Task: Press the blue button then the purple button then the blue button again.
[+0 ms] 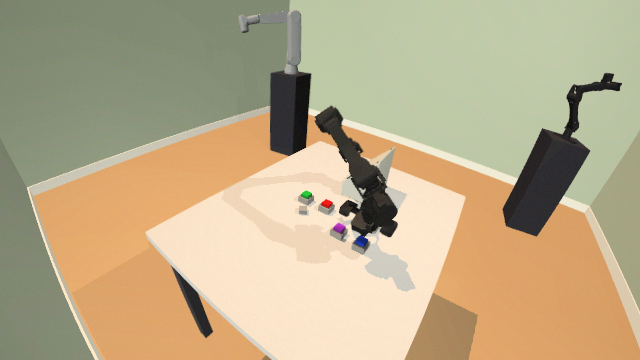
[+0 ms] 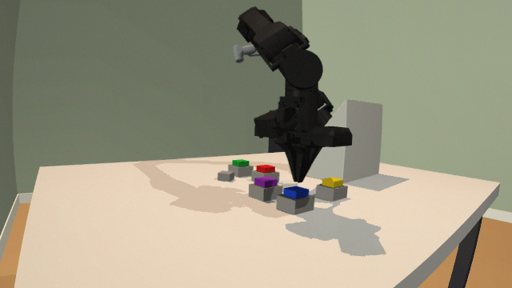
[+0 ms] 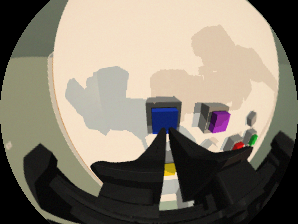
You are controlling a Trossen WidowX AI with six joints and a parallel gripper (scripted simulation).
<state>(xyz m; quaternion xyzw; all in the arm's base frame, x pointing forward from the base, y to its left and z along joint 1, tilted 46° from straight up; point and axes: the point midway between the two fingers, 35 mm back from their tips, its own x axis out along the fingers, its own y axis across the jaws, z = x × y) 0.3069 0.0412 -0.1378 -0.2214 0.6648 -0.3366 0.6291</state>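
The blue button lies 20 mm below my gripper tip. The rest, counted from my gripper tip: red button: 190 mm to the right, 120 mm behind, 20 mm below; yellow button: 110 mm behind, 20 mm below; purple button: 90 mm to the right, 20 mm below, 20 mm behind.
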